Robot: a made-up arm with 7 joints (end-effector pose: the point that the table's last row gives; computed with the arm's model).
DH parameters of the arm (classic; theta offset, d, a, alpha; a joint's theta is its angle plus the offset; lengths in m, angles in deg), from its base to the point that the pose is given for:
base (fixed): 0 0 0 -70
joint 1: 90 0 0 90
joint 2: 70 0 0 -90
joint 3: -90 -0.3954 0.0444 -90
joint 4: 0 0 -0.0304 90
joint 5: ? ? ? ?
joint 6: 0 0 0 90
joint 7: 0 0 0 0
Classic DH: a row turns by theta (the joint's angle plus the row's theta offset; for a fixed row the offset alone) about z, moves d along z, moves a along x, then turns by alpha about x.
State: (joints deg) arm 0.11 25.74 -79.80 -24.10 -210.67 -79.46 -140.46
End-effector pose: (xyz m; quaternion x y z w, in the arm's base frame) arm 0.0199 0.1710 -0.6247 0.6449 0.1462 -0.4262 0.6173
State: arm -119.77 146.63 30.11 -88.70 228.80 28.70 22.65
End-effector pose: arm -0.4530 0.2307 0.1207 -0.6136 -0.3786 -0.6635 0.1998
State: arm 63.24 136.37 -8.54 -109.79 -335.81 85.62 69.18
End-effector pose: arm 0.2294 0.3741 -0.0836 0.7208 0.0352 -0.1046 0.6843
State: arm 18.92 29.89 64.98 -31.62 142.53 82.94 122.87
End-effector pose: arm -0.1320 0.4255 -0.4634 0.7011 -0.3229 -0.4664 0.4321
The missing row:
joint 5: 0 -0.251 0 -90
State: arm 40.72 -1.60 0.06 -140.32 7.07 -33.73 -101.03
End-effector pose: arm 0.0384 0.0279 -0.3145 0.7688 -0.5186 -0.2392 0.2877
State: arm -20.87 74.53 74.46 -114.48 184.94 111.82 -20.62
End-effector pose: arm 0.0576 0.3724 0.2031 -0.3026 -0.3672 -0.7924 0.3816
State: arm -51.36 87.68 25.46 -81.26 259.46 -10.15 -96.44
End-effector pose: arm 0.2104 0.3909 0.3174 -0.6763 -0.6975 0.1496 0.1836
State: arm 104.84 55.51 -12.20 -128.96 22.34 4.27 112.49
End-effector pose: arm -0.3010 0.1629 -0.1342 -0.1069 0.0280 0.7898 0.6034
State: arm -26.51 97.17 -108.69 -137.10 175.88 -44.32 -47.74
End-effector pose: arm 0.0528 0.2604 -0.1994 0.0139 -0.0930 0.2810 0.9551
